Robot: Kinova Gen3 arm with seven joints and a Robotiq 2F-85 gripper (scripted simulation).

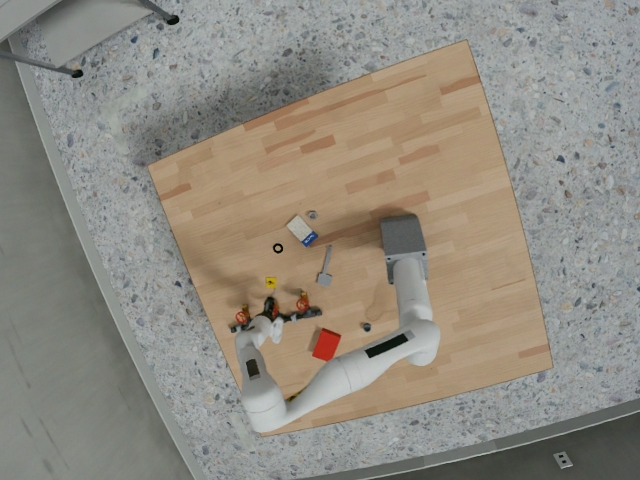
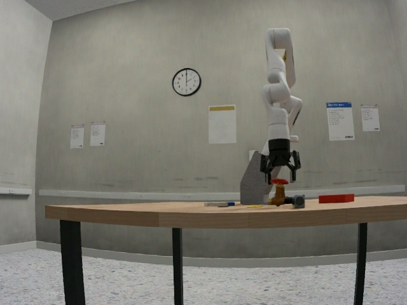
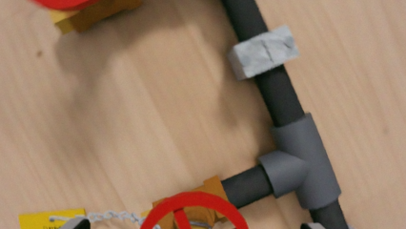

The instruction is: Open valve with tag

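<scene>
Right now the yellow tag is 10 mm behind my hand, 90 mm to the right of it and 80 mm below it. Round my hand: red block (160 mm behind, 200 mm to the left, 70 mm below); grey scraper (230 mm behind, 100 mm to the right, 80 mm below); blue box (170 mm behind, 270 mm to the right, 70 mm below).
</scene>
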